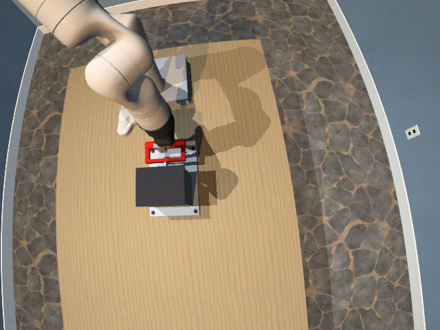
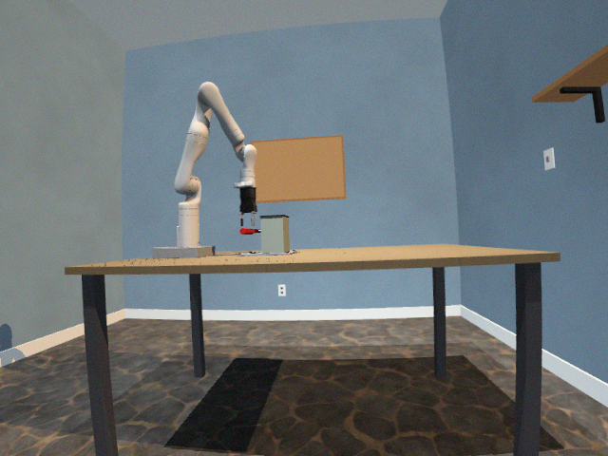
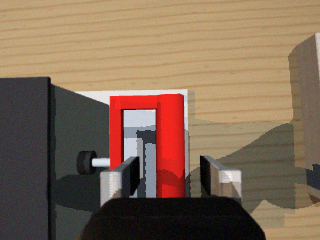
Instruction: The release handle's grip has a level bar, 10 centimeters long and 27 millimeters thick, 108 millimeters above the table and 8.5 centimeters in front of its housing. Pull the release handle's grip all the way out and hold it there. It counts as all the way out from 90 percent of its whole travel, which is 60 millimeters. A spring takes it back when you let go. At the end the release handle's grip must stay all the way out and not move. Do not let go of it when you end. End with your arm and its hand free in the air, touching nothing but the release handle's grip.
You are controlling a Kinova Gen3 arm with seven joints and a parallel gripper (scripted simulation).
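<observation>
Right now the base plate is 9 cm ahead of my hand, 2 cm to the right of it and 14 cm below it.
</observation>
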